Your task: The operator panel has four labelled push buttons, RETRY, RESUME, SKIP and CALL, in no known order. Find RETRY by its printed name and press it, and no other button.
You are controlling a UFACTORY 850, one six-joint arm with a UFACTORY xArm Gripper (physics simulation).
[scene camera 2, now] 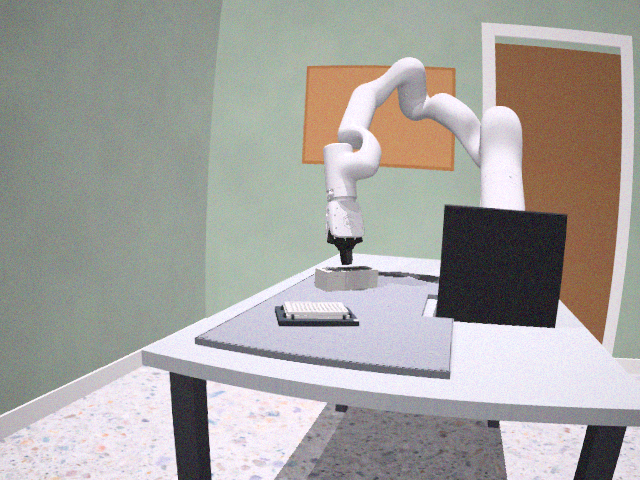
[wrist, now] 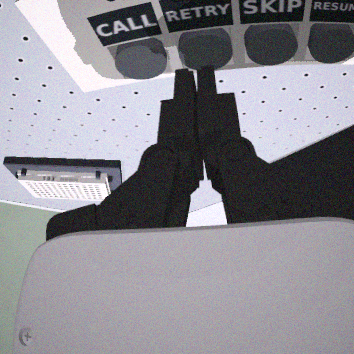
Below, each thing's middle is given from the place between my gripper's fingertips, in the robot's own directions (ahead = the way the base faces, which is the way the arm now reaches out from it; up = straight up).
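Scene:
Counted from my hand: operator panel (scene camera 2: 325, 279), 4 cm below, 3 cm to the right, 1 cm ahead; white block (scene camera 2: 302, 310), 5 cm below, 33 cm to the left, 4 cm behind; dark holder (scene camera 2: 282, 321), 6 cm below, 33 cm to the left, 4 cm behind.

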